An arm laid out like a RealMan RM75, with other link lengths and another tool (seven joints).
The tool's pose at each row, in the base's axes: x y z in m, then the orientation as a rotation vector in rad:
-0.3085 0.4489 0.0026 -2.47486 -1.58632 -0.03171
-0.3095 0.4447 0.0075 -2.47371 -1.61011 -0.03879
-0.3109 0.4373 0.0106 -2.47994 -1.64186 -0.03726
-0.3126 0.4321 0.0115 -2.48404 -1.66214 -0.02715
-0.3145 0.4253 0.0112 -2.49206 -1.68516 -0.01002
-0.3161 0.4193 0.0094 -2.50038 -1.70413 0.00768
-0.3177 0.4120 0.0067 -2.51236 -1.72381 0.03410
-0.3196 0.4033 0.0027 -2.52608 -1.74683 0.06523
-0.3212 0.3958 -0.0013 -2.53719 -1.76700 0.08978
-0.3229 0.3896 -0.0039 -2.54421 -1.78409 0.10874
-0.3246 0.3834 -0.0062 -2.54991 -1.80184 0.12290
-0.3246 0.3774 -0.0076 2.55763 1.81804 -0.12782
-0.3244 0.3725 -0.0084 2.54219 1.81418 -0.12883
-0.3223 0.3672 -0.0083 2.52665 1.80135 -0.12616
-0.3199 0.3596 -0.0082 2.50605 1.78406 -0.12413
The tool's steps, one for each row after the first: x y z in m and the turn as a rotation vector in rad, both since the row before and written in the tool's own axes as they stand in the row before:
-0.0036 0.0000 -0.0055 -0.01175 -0.00366 -0.01446
-0.0069 0.0012 -0.0042 -0.01731 -0.01448 -0.01566
-0.0053 0.0003 -0.0016 -0.00780 -0.01435 -0.00935
-0.0070 0.0008 -0.0005 -0.00927 -0.02087 -0.00900
-0.0063 0.0009 0.0012 -0.00768 -0.01989 -0.00656
-0.0075 0.0014 0.0021 -0.00758 -0.02649 -0.00518
-0.0089 0.0017 0.0036 -0.00901 -0.03092 -0.00607
-0.0076 0.0015 0.0039 -0.00858 -0.02515 -0.00564
-0.0064 0.0007 0.0027 -0.00650 -0.01921 -0.00568
-0.0063 0.0007 0.0025 -0.00772 -0.01621 -0.00652
-0.0056 0.0021 0.0016 -0.01320 -0.01274 -0.00486
-0.0045 0.0018 0.0010 -0.01155 -0.00947 -0.00311
-0.0043 0.0037 0.0001 -0.01708 -0.01074 0.00175
-0.0064 0.0047 0.0004 -0.02215 -0.01508 0.00248

